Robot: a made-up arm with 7 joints. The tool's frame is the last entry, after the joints. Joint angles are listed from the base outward. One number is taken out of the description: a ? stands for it. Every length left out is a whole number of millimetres.
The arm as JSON. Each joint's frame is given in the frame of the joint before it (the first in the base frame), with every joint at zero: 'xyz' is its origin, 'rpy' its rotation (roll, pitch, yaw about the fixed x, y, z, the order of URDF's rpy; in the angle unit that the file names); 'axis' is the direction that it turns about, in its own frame. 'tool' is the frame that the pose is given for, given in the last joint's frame.
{
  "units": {
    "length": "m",
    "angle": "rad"
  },
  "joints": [
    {
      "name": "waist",
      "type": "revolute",
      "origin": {
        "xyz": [
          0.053,
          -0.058,
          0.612
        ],
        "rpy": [
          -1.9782,
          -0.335,
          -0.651
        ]
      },
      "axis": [
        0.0,
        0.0,
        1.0
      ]
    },
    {
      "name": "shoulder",
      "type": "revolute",
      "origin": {
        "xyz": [
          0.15,
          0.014,
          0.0
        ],
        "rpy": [
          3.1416,
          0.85,
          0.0
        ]
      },
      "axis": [
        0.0,
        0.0,
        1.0
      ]
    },
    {
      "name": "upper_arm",
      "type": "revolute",
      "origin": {
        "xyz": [
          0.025,
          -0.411,
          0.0
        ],
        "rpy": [
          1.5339,
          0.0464,
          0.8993
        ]
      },
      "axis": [
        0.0,
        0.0,
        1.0
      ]
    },
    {
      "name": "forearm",
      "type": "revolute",
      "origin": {
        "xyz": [
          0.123,
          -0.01,
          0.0
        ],
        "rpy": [
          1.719,
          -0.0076,
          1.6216
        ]
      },
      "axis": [
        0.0,
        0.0,
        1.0
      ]
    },
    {
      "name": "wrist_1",
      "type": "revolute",
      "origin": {
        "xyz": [
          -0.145,
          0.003,
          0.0
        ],
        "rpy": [
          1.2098,
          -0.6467,
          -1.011
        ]
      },
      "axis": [
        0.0,
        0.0,
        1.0
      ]
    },
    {
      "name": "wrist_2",
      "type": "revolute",
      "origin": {
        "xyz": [
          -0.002,
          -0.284,
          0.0
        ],
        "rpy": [
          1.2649,
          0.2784,
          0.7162
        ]
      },
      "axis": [
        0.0,
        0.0,
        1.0
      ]
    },
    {
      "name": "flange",
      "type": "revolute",
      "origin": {
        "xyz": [
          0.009,
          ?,
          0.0
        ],
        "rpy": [
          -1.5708,
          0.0,
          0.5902
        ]
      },
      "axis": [
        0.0,
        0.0,
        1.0
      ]
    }
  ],
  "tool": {
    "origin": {
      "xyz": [
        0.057,
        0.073,
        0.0
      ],
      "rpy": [
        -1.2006,
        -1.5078,
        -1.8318
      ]
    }
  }
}
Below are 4 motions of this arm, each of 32 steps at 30 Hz.
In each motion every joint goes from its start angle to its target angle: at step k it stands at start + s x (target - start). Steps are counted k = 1, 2, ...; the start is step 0. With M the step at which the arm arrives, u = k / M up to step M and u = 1 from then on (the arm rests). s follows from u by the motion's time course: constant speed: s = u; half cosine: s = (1 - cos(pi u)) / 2; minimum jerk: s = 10 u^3 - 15 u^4 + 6 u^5.
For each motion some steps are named. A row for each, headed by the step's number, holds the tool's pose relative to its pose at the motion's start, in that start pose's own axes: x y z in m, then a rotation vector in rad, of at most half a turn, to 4 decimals.
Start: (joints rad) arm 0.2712 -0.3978 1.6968 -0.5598 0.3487 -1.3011 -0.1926
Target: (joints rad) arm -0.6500 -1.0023 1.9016 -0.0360 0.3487 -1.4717 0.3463
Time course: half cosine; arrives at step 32
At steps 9, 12, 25, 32:
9: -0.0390 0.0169 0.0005 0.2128 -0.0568 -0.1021
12: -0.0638 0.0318 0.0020 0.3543 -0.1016 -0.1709
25: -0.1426 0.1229 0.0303 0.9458 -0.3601 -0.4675
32: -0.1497 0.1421 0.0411 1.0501 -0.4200 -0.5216

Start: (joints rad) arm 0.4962 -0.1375 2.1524 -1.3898 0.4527 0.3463 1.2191
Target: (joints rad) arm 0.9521 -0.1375 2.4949 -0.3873 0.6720 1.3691 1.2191
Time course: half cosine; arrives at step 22
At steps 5, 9, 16, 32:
5: -0.0323 0.0163 -0.0281 -0.0355 0.1468 -0.1062
9: -0.1060 0.0382 -0.0746 -0.1633 0.4116 -0.3284
16: -0.2731 0.0500 -0.1178 -0.6236 0.7921 -0.8273
32: -0.3339 0.0493 -0.1149 -0.8517 0.8610 -1.0286

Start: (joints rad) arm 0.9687 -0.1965 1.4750 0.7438 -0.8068 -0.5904 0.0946
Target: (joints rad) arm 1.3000 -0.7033 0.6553 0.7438 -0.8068 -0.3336 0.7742
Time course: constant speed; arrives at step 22
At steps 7, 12, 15, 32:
7: -0.0107 0.0547 0.0250 0.3623 0.3914 -0.1927
12: -0.0178 0.1046 0.0461 0.6141 0.6249 -0.4080
15: -0.0195 0.1392 0.0610 0.7589 0.7416 -0.5662
32: -0.0066 0.2324 0.0999 1.0689 0.9287 -1.0127

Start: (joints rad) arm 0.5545 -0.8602 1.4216 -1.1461 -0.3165 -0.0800 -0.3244
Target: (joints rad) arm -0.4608 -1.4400 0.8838 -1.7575 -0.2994 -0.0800 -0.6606
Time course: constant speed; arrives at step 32
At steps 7, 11, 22, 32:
7: -0.0393 0.0579 -0.0566 -0.1212 0.1963 0.0492
11: -0.0688 0.0874 -0.0848 -0.2079 0.2962 0.0930
22: -0.1676 0.1452 -0.1453 -0.5054 0.5031 0.2590
32: -0.2618 0.1598 -0.1801 -0.8360 0.5759 0.4432

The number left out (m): 0.056
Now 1 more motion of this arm.
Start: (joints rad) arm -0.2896 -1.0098 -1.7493 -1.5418 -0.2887 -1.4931 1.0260
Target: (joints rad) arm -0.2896 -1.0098 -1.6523 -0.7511 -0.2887 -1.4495 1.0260
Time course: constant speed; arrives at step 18
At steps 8, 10, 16, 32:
8: 0.0237 0.0469 -0.0345 0.3253 -0.0923 0.0568
10: 0.0299 0.0603 -0.0402 0.4060 -0.1152 0.0737
16: 0.0479 0.1027 -0.0498 0.6466 -0.1830 0.1314
32: 0.0536 0.1174 -0.0504 0.7262 -0.2052 0.1530

